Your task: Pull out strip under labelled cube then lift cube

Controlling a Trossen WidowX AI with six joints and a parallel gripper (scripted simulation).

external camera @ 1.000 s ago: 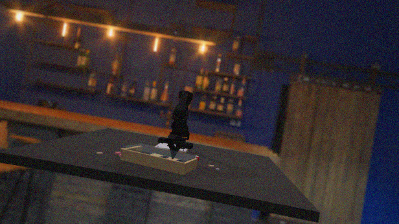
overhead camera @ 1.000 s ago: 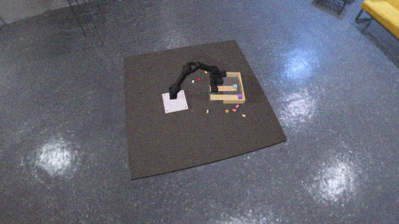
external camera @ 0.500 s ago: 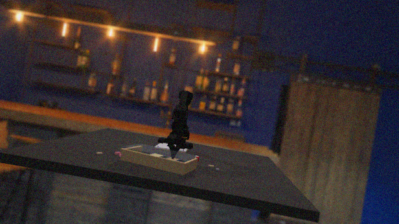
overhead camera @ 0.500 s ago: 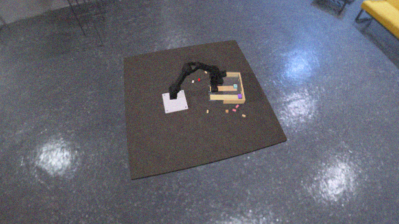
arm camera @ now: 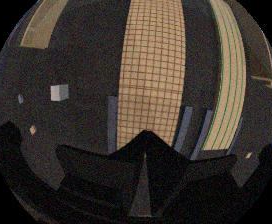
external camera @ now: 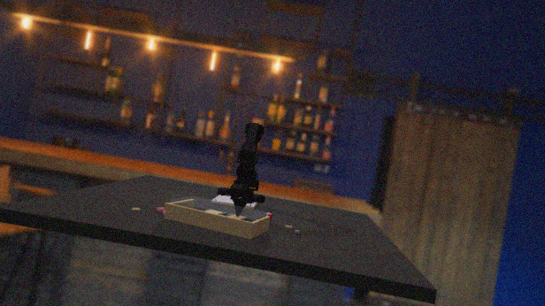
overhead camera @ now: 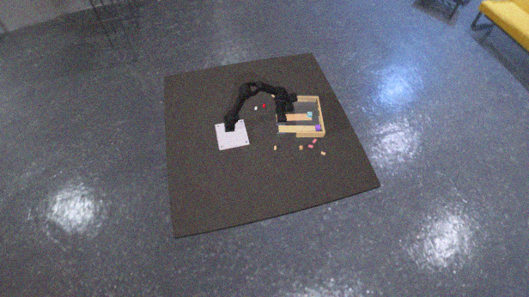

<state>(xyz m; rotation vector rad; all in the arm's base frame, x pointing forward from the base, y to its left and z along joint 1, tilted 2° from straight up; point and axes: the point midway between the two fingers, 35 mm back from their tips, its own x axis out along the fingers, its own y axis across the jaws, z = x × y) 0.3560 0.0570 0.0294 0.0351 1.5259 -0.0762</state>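
Right now my gripper tip is 11 cm to the right of the red piece, 10 cm past it and 1 cm below it.
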